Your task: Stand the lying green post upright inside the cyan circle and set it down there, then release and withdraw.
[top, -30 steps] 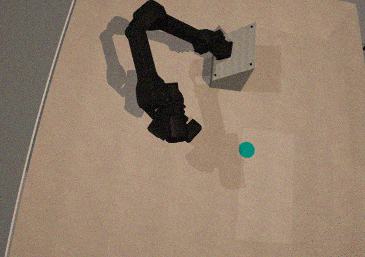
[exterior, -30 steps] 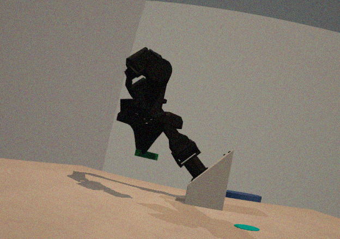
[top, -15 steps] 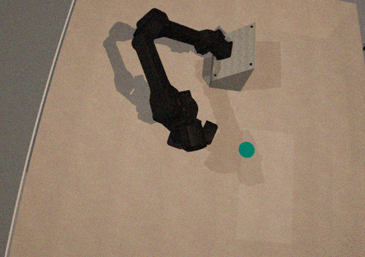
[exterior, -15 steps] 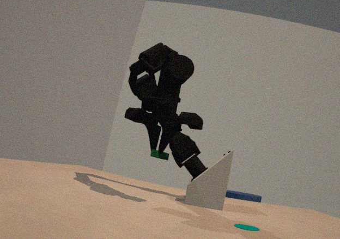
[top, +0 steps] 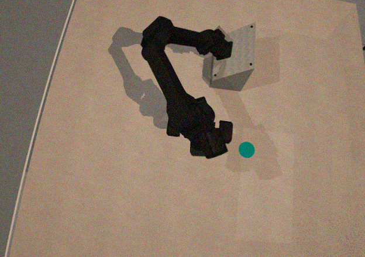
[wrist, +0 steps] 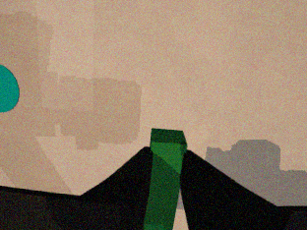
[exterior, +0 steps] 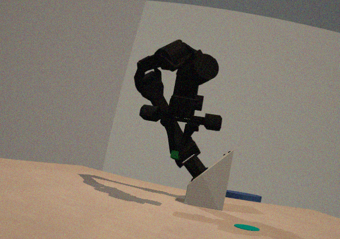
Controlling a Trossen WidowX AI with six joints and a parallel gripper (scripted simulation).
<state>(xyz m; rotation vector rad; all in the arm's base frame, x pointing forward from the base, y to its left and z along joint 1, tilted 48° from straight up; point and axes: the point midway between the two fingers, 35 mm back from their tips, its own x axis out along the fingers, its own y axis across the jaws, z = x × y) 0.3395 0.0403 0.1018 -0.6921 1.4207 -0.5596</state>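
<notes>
Now: the green post 20 mm behind my gripper tip. The rest, counted from my gripper tip: cyan circle: 20 mm behind, 190 mm to the left, 140 mm below.
</notes>
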